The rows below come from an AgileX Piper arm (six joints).
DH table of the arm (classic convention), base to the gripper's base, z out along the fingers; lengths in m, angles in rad. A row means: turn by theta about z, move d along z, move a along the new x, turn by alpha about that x. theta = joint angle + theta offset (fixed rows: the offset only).
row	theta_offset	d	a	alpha
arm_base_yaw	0	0.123	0	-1.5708
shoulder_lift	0.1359	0	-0.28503	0
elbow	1.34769	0	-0.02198	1.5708
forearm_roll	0	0.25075	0	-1.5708
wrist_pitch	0	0	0	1.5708
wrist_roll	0	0.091	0	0
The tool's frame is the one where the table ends.
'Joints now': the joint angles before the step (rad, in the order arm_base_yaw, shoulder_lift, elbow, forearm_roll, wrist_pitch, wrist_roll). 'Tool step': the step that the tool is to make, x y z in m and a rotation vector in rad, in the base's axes. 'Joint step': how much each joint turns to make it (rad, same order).
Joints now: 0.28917 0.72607 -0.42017 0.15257 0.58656 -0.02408
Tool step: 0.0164 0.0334 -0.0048 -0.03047 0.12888 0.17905
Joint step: 0.16223 0.18668 -0.07360 0.03929 0.02132 -0.03194
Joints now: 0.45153 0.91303 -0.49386 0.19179 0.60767 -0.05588
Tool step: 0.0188 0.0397 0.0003 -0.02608 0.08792 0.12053
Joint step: 0.13990 0.18992 -0.11644 0.00798 0.01338 0.02290
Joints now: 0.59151 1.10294 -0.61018 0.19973 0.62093 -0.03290
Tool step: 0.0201 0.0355 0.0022 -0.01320 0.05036 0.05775
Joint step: 0.07629 0.15975 -0.12976 0.00743 0.01626 0.02159
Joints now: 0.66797 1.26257 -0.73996 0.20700 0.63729 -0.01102
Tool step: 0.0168 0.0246 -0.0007 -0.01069 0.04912 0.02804
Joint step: 0.02713 0.11847 -0.10623 0.02420 0.03415 -0.00519
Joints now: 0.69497 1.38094 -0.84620 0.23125 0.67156 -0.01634
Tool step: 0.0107 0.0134 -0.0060 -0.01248 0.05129 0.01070
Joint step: 0.00473 0.07960 -0.05901 0.02896 0.02976 -0.01374
